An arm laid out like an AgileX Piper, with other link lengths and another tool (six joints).
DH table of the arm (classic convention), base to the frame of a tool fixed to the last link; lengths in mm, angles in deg. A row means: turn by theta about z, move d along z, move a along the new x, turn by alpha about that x. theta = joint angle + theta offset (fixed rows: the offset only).
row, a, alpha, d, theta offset
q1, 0, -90, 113.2, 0
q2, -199.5, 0, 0, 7.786
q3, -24.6, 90, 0, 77.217
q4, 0, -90, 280.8, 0
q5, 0, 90, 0, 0
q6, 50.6, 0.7, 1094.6, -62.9
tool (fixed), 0, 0, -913.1, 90
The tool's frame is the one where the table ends.
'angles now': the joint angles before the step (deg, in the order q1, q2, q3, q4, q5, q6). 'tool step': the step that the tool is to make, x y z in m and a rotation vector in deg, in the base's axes. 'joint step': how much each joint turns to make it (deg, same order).
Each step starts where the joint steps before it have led.
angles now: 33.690 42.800 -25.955 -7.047 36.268 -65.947
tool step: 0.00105 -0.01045 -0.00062 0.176 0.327 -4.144
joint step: 0.002 -0.057 0.000 -4.071 0.859 6.535
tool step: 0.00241 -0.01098 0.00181 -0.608 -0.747 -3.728
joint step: -0.001 0.001 -0.001 -5.098 0.631 6.243
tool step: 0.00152 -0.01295 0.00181 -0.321 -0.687 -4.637
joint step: -0.001 -0.002 0.001 -5.442 1.146 7.332
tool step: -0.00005 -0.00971 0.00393 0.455 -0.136 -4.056
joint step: 0.000 -0.001 -0.744 -3.036 1.892 5.386
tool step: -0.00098 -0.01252 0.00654 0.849 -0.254 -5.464
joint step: 0.000 0.004 -1.262 -3.382 2.862 6.648
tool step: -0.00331 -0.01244 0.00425 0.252 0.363 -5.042
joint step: -0.001 -0.003 -1.088 -2.405 3.496 5.154
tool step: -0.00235 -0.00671 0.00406 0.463 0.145 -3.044
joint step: 0.002 0.001 -0.973 -0.975 2.234 2.811
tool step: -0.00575 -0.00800 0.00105 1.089 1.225 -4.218
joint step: -0.001 0.116 -1.090 -0.058 3.266 3.437
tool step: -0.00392 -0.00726 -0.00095 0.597 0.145 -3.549
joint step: 0.001 -0.002 0.000 -1.259 1.664 3.780
